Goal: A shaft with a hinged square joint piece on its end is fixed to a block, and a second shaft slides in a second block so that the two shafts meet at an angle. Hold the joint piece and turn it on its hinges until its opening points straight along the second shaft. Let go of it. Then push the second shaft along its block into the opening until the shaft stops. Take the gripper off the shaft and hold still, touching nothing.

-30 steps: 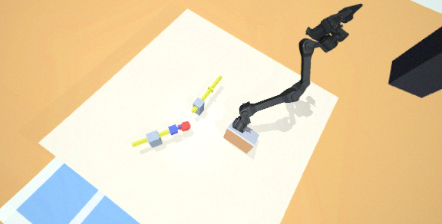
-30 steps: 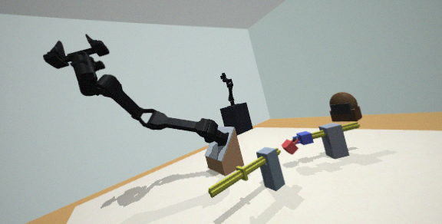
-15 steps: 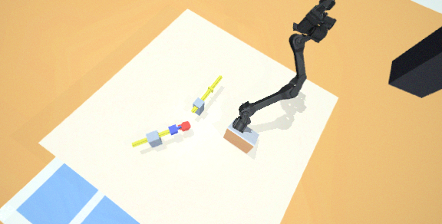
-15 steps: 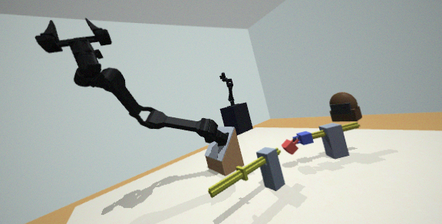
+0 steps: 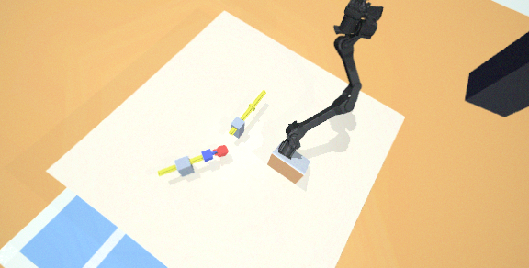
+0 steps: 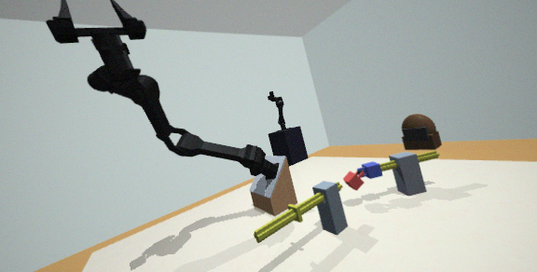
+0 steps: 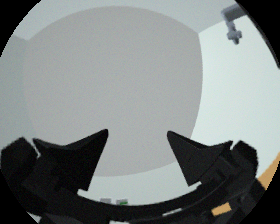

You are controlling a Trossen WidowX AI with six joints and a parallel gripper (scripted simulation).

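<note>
Now: gripper tip 670 mm above the red square joint piece, 550 mm to the right of it and 270 mm short of it.
</note>
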